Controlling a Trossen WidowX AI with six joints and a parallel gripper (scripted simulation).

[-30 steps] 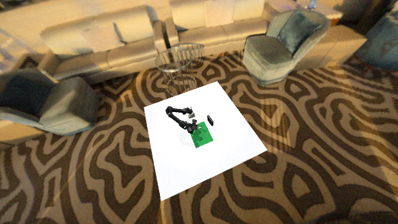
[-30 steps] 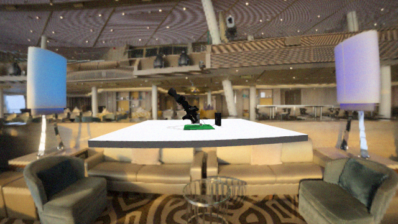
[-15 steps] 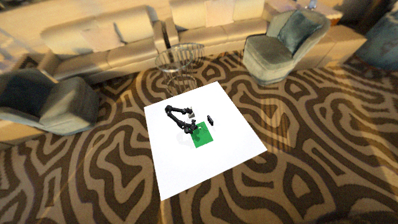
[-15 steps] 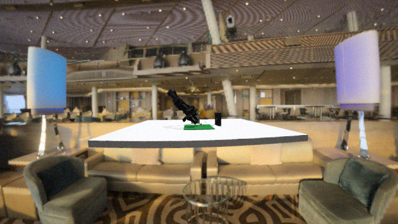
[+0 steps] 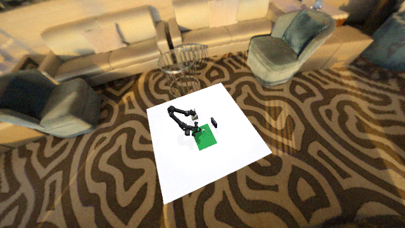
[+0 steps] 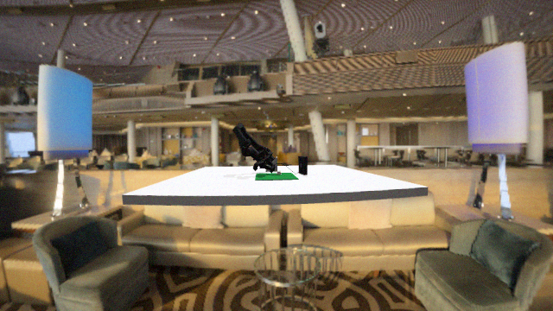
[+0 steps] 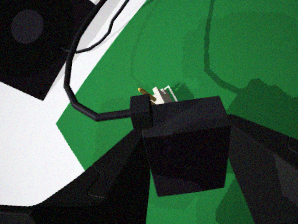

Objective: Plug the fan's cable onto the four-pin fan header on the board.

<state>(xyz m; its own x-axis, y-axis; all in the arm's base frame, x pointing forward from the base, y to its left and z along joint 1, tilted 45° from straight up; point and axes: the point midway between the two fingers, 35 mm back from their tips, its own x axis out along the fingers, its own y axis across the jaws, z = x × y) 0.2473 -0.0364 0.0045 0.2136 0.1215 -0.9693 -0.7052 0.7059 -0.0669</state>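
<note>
Now: the four-pin fan header 4 cm to the left of my gripper tip and 4 cm below it. From my gripper tip the other things lie so: green board: 8 cm ahead, 6 cm below, 1 cm to the left; then black fan plug: 1 cm below, 1 cm behind; then fan: 19 cm to the left, 2 cm behind, 2 cm above.
</note>
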